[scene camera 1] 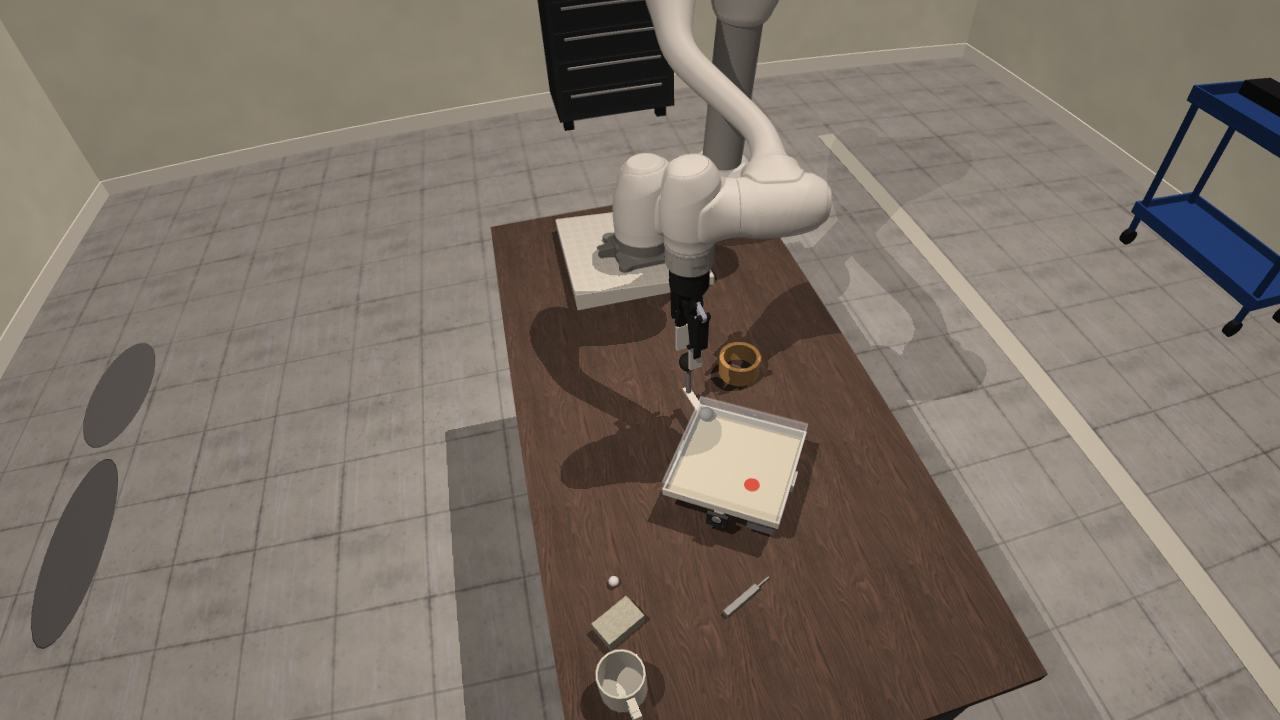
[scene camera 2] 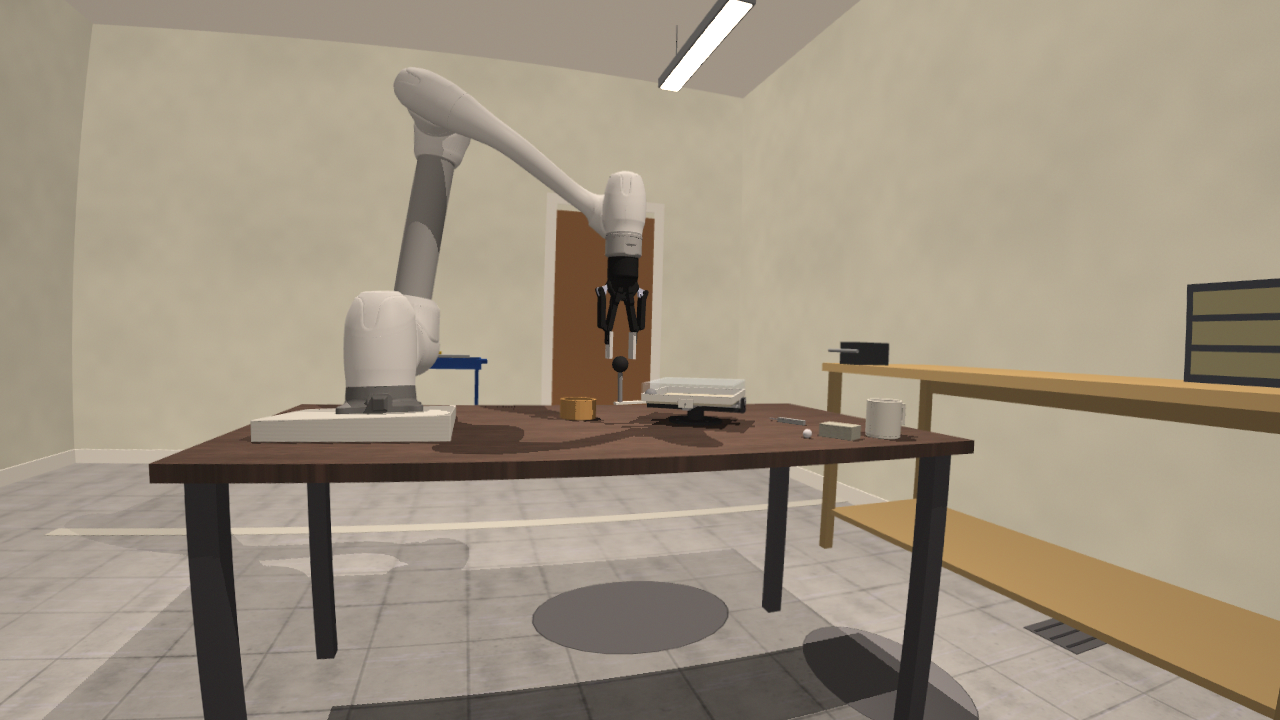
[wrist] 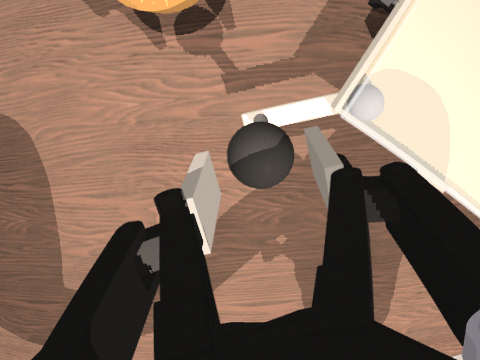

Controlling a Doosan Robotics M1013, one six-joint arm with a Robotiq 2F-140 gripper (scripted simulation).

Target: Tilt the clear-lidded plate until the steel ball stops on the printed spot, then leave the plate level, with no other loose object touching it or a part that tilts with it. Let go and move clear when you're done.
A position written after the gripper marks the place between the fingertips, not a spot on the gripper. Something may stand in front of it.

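Visible here are the gripper (scene camera 1: 688,357), a block (scene camera 1: 622,619) and a clear-lidded plate (scene camera 1: 736,460). The gripper (scene camera 2: 620,358) appears together with the plate (scene camera 2: 693,391). The plate (wrist: 407,92) and the gripper (wrist: 261,162) are both visible from the wrist; the block is out of frame in the wrist view.
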